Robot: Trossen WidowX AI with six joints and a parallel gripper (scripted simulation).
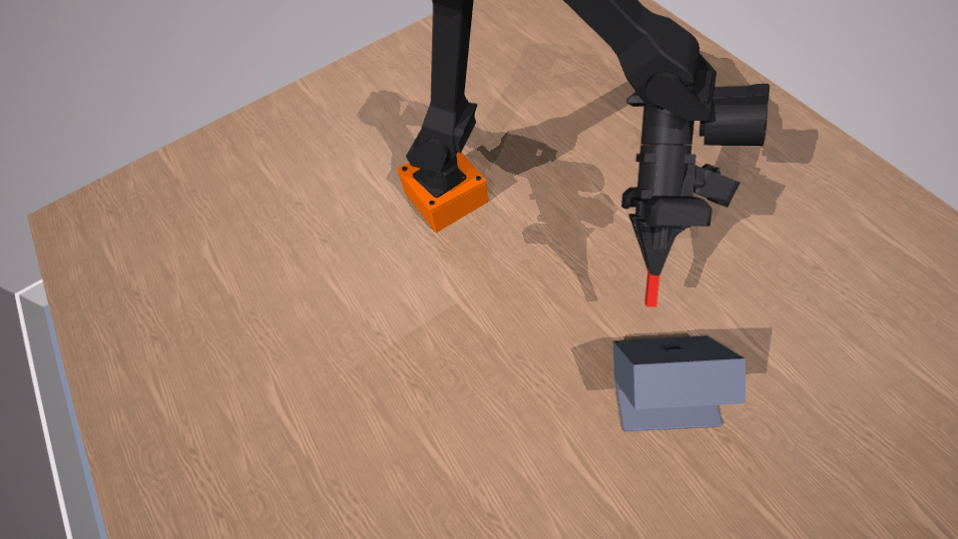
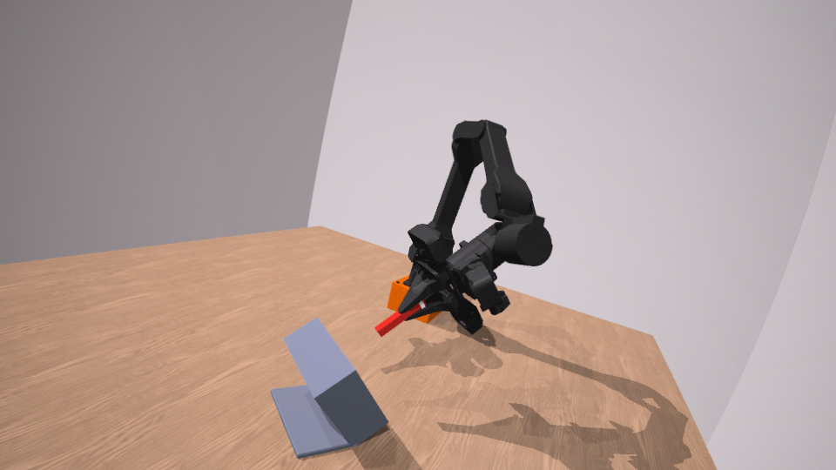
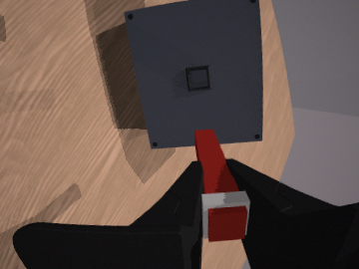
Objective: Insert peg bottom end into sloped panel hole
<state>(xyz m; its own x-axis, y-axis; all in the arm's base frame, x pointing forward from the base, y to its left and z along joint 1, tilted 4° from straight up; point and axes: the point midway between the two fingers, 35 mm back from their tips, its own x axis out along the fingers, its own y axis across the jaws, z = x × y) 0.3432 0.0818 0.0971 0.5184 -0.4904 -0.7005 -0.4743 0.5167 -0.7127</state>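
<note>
Right now the sloped panel is 9 cm ahead of my gripper tip, 8 cm below it and 4 cm to the right of it. Round my gripper tip: flat grey foot plate (13 cm below, 11 cm ahead, 6 cm to the right); red peg (1 cm to the left, 1 cm behind, 1 cm above).
</note>
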